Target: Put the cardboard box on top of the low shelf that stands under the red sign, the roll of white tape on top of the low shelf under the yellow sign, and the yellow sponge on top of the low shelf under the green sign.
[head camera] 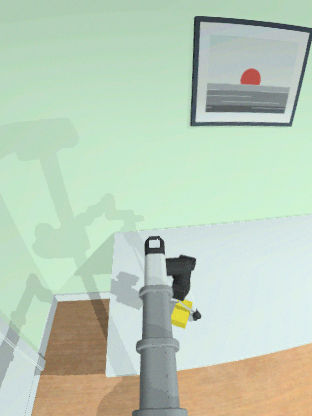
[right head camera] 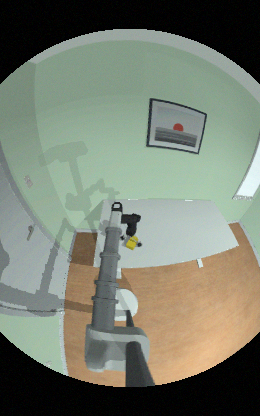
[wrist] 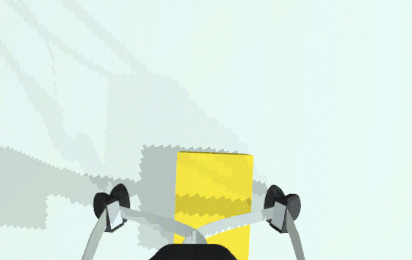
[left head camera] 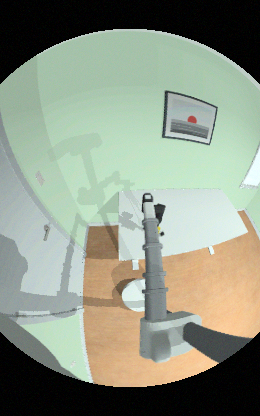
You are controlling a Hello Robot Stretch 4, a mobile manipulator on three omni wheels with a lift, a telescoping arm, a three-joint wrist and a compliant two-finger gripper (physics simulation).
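Pixels of known places: gripper, fingertip midpoint: [head camera: 178,313] [right head camera: 130,242] [wrist: 197,201]; robot's base, link origin: [right head camera: 119,303] [left head camera: 139,294].
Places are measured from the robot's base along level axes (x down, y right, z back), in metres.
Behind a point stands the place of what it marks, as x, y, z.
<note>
The yellow sponge [head camera: 181,317] @(-0.737, 0.094, -0.494) [left head camera: 159,230] [right head camera: 131,243] @(-0.737, 0.096, -0.502) [wrist: 213,175] @(-0.737, 0.111, -0.555) lies on the white table [head camera: 250,280] @(-0.692, 0.451, -0.673) [left head camera: 200,215] @(-0.692, 0.626, -0.695) [right head camera: 185,225] @(-0.692, 0.636, -0.720) [wrist: 325,100] @(-0.692, 0.248, -0.577), near its left end. My gripper [right head camera: 131,241] @(-0.699, 0.088, -0.533) [wrist: 197,201] @(-0.699, 0.088, -0.533) is open over the sponge. In the wrist view one fingertip is on each side of the sponge, with a gap on both sides, and the black gripper body hides its near end. In the head camera view the arm hides part of the gripper. The cardboard box, the white tape, the low shelves and the coloured signs do not show in these views.
A green wall with a framed picture [head camera: 250,100] @(-1.417, 0.471, -1.120) [left head camera: 190,118] @(-1.520, 0.442, -1.118) [right head camera: 176,126] @(-1.518, 0.441, -1.117) stands behind the table. A white round object [left head camera: 133,295] @(-0.187, -0.071, 0.004) [right head camera: 128,303] @(-0.187, 0.101, -0.016) is on the floor below the arm. A grey door [left head camera: 27,260] @(-0.976, -0.755, -0.119) is at the left, and a window [right head camera: 250,175] @(-1.243, 2.046, -1.262) at the right.
</note>
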